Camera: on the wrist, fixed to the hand. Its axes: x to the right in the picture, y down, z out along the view.
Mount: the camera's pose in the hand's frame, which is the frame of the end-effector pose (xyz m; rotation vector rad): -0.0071 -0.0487 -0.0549 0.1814 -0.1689 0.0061
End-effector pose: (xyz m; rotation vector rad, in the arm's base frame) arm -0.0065 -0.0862 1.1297 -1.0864 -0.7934 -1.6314
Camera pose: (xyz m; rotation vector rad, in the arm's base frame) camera -0.0675 -0.1171 1.1020 -1.1046 -1.0270 -1.4449
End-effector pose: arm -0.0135 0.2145 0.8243 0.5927 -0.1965 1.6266
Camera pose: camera 0.0194 0.2410 0.7639 0.8705 -0.1758 1.6110
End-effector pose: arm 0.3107 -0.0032 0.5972 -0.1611 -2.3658 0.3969
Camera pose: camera 0.3531 -0.0378 0.6466 -0.0515 -2.4789 0.6476
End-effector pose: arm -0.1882 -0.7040 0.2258 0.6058 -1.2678 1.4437
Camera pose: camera -0.1271 -0.6630 0.2210 0.8614 -1.2770 1.5493
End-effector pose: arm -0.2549 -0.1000 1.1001 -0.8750 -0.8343 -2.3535
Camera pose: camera -0.3024 -0.1022 1.0437 -1.0064 -1.0923 -2.1797
